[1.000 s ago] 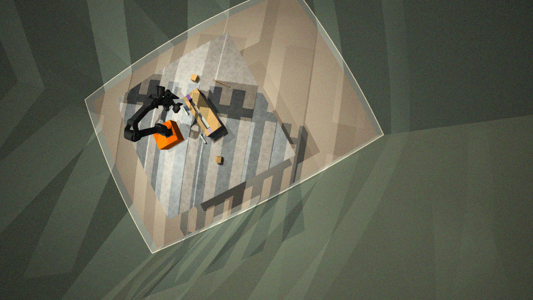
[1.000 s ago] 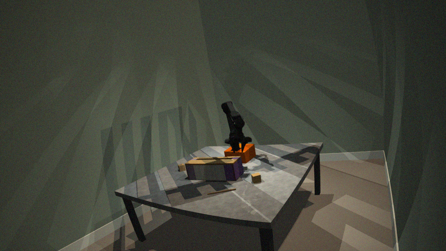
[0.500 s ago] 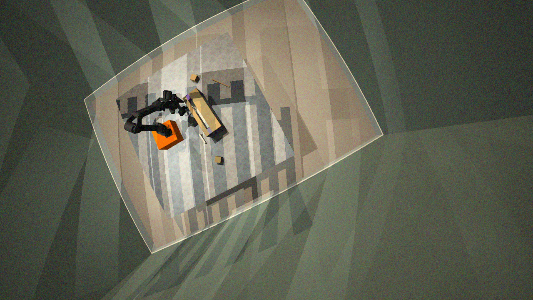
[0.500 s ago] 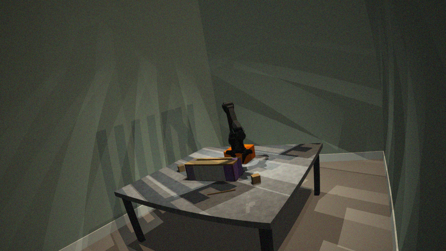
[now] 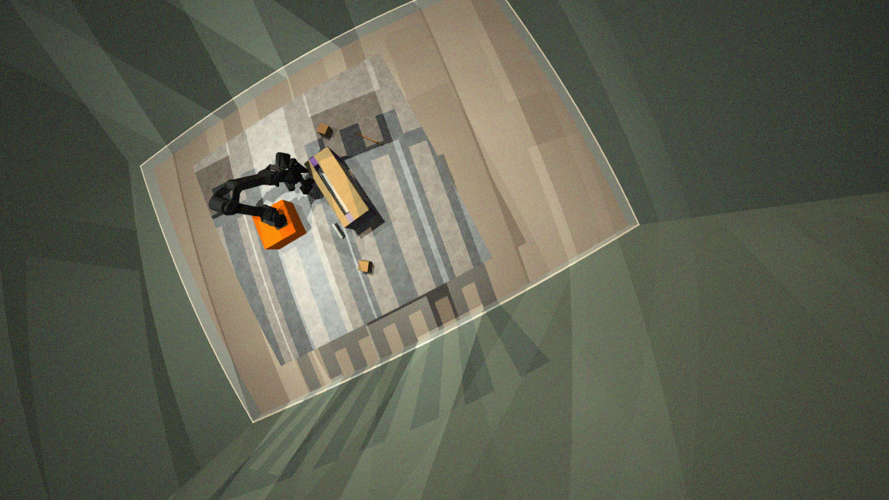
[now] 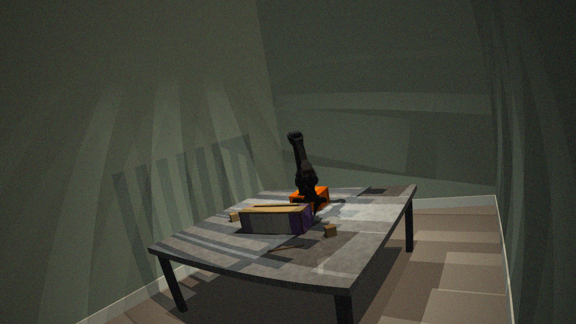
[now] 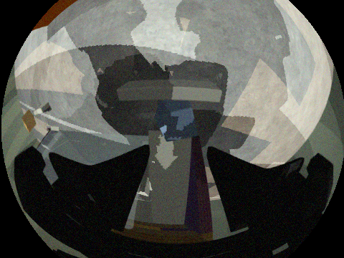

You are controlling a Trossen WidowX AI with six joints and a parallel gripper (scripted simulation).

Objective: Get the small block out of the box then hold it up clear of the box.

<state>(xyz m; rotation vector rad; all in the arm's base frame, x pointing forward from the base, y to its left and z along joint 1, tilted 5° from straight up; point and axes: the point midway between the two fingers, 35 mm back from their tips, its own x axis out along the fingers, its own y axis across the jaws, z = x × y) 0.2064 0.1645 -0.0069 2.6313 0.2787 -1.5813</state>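
The pale blue block is 30 mm below my gripper tip, 20 mm behind it and 10 mm to the right of it. From my gripper tip the other things lie so: thin stick (340 mm ahead, 80 mm to the left, 40 mm below); then clear-fronted box (150 mm to the right, 80 mm ahead, 20 mm above).
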